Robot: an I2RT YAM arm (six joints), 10 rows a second.
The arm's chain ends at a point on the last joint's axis. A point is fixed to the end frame.
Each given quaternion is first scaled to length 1.
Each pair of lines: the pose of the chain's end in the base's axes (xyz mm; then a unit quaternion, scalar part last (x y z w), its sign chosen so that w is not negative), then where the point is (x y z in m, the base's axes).
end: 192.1, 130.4, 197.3, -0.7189, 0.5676, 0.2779, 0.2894
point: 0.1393 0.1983 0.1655
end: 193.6, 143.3, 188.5, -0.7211, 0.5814, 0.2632, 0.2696
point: 0.1415 0.2102 0.1535
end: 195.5, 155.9, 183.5, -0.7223, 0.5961, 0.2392, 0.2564
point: 0.1456 0.2221 0.1442
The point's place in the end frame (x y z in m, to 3 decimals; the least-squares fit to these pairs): -0.032 0.042 0.075
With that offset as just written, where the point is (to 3 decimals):
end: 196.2, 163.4, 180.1, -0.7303, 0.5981, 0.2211, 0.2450
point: 0.147 0.228 0.137
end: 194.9, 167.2, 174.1, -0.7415, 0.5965, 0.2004, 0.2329
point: 0.146 0.229 0.127
